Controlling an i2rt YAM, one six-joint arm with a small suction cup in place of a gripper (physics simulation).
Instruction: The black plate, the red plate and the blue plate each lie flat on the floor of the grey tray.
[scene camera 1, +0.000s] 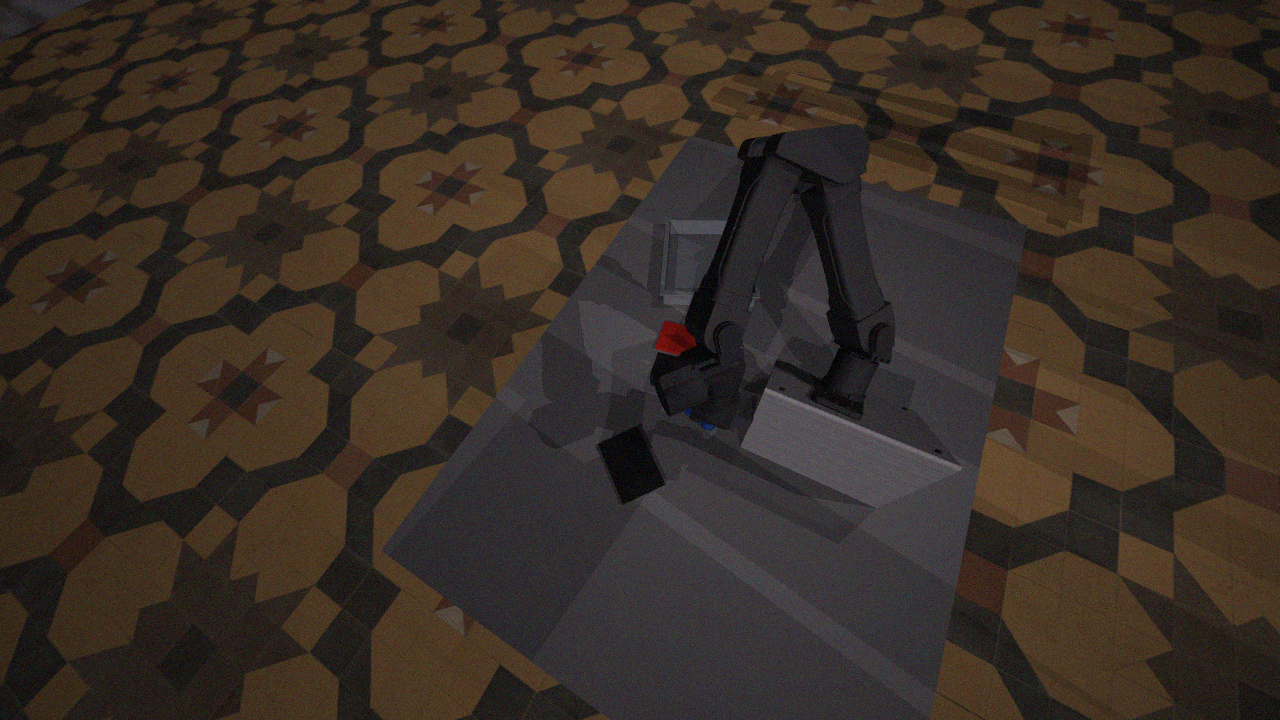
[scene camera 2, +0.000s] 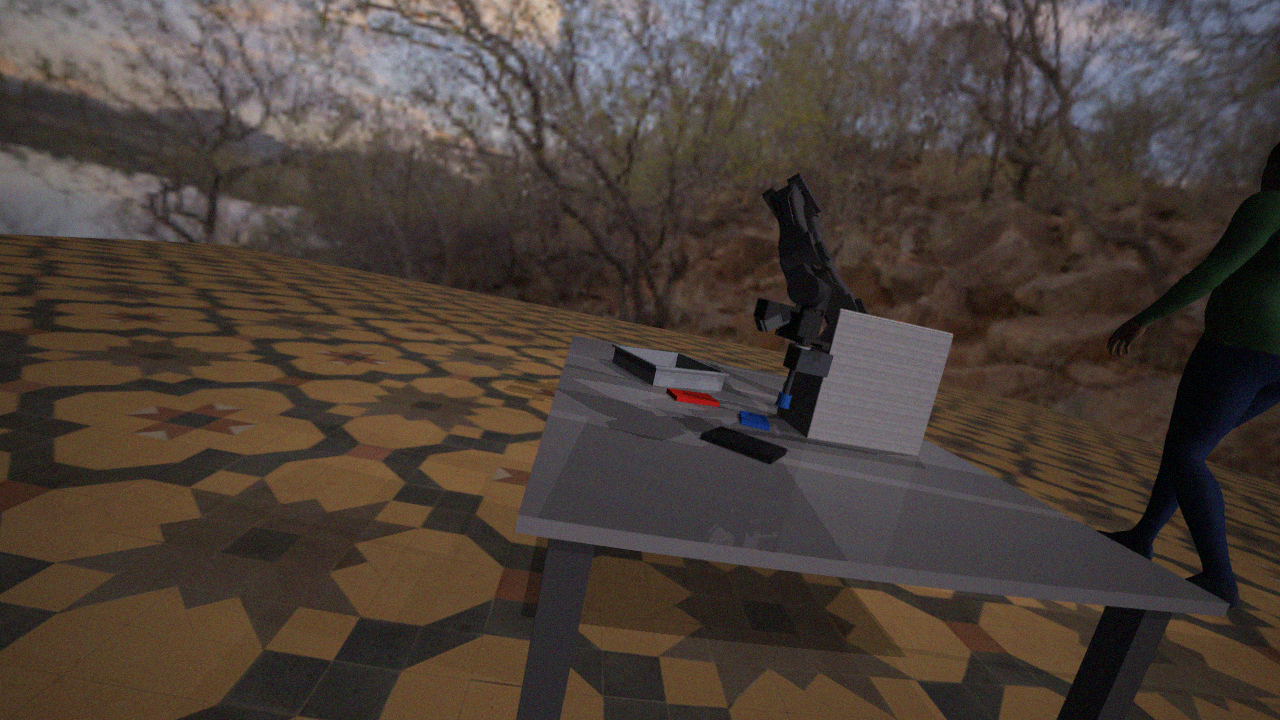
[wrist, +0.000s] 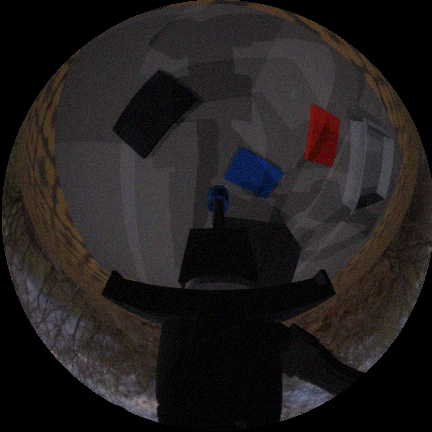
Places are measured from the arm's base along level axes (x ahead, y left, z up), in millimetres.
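Where they show: hand, its tool point: (scene camera 2: 782, 406) (wrist: 217, 194); arm's base, origin of its link: (scene camera 1: 838, 397) (scene camera 2: 857, 357).
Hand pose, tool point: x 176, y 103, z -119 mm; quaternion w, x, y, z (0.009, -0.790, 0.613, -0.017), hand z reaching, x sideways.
Observation:
Things, the pixels of their centre, and the offset from my tool point. Level surfaces: height alone.
- black plate, middle of its body: (scene camera 2: 744, 443) (wrist: 149, 112) (scene camera 1: 630, 464) dx +97, dy +133, dz -52 mm
- red plate, middle of its body: (scene camera 1: 681, 340) (wrist: 323, 136) (scene camera 2: 692, 397) dx +150, dy -165, dz -52 mm
- blue plate, middle of its body: (wrist: 254, 173) (scene camera 2: 754, 420) dx +31, dy -57, dz -52 mm
- grey tray, middle of its body: (scene camera 1: 709, 261) (scene camera 2: 666, 367) (wrist: 374, 166) dx +196, dy -384, dz -32 mm
- table, height of its surface: dz -57 mm
The black plate (scene camera 1: 631, 465) (scene camera 2: 742, 444) (wrist: 156, 114), the red plate (scene camera 1: 673, 337) (scene camera 2: 692, 396) (wrist: 322, 136) and the blue plate (scene camera 2: 753, 420) (wrist: 253, 172) lie flat on the table, apart from each other and outside the tray. The grey tray (scene camera 1: 696, 227) (scene camera 2: 689, 380) (wrist: 356, 165) stands beyond the red plate, and its visible floor holds no plate. My gripper, a blue suction cup (scene camera 2: 784, 401) (wrist: 218, 196), is open and holds nothing. It hangs above the table beside the blue plate. In scene camera 1, the arm hides most of the cup and blue plate.
A pale block (scene camera 1: 832, 447) (scene camera 2: 881, 385) stands on the table (scene camera 1: 716, 608) (scene camera 2: 644, 501) close to the cup, with the arm's base on top. The arm covers part of the tray in scene camera 1. A person (scene camera 2: 1248, 304) stands beyond the table at the right.

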